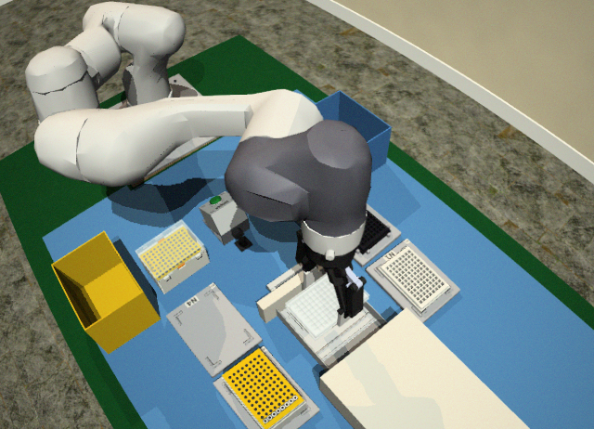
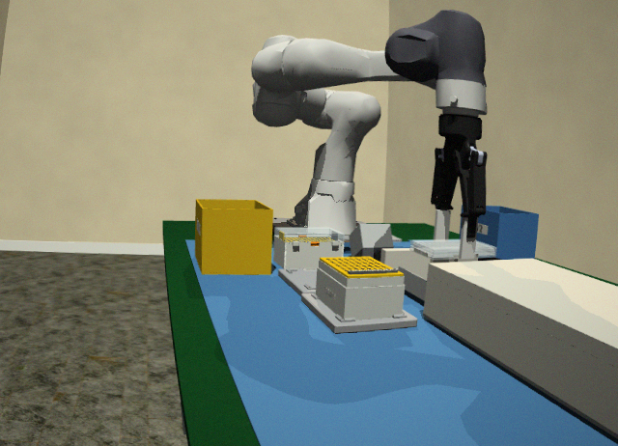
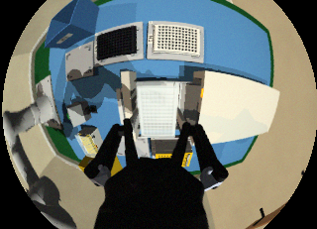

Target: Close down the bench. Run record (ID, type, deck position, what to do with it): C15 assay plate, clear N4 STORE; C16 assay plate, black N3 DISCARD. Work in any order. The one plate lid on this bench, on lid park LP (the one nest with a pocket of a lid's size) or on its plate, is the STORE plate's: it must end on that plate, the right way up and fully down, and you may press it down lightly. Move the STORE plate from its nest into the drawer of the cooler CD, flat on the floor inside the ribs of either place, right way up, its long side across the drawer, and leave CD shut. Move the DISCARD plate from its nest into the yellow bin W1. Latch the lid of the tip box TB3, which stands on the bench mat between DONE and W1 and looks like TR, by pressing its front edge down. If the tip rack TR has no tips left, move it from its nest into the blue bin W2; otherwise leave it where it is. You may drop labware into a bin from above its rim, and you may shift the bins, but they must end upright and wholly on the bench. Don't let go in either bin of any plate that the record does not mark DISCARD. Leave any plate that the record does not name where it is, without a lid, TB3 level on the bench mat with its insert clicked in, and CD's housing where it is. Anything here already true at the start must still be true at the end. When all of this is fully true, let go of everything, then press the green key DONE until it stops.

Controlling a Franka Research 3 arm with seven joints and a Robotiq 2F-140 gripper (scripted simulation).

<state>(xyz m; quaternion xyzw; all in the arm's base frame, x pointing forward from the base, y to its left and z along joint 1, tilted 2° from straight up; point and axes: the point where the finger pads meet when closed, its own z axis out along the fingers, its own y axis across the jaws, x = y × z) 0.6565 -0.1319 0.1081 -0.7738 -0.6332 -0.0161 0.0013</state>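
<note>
Right now my hand is 30 mm short of the cooler drawer, 10 mm to the left of it and 80 mm above it. From my hand the other things lie so: tip rack TR: 10 mm ahead, 200 mm to the right, 50 mm below; plate lid: 10 mm below; white plate: 90 mm ahead, 180 mm to the left, 80 mm below.
</note>
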